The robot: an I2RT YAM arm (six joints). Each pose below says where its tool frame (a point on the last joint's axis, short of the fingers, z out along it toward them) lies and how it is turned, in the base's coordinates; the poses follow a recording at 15 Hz.
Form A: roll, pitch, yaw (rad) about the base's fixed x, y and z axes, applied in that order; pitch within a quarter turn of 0, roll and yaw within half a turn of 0; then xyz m.
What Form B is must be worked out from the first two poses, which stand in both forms.
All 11 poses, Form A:
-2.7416, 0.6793, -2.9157, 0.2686, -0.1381, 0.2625
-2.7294, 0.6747, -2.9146, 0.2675, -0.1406, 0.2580
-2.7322, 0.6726, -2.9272, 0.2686, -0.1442, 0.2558
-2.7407, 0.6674, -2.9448, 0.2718, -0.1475, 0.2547
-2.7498, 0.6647, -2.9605, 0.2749, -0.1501, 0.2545
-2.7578, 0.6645, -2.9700, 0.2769, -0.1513, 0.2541
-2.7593, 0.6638, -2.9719, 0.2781, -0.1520, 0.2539
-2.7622, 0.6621, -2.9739, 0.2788, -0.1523, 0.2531
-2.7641, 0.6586, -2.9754, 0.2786, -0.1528, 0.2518
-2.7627, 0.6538, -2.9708, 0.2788, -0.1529, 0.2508
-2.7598, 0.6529, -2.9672, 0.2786, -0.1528, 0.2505
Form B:
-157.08, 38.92, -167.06, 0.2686, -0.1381, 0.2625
-156.38, 38.66, -166.99, 0.2675, -0.1406, 0.2580
-156.54, 38.54, -167.72, 0.2686, -0.1442, 0.2558
-157.03, 38.24, -168.72, 0.2718, -0.1475, 0.2547
-157.55, 38.08, -169.62, 0.2749, -0.1501, 0.2545
-158.01, 38.07, -170.17, 0.2769, -0.1513, 0.2541
-158.10, 38.03, -170.28, 0.2781, -0.1520, 0.2539
-158.26, 37.94, -170.39, 0.2788, -0.1523, 0.2531
-158.37, 37.74, -170.48, 0.2786, -0.1528, 0.2518
-158.29, 37.46, -170.21, 0.2788, -0.1529, 0.2508
-158.12, 37.41, -170.01, 0.2786, -0.1528, 0.2505

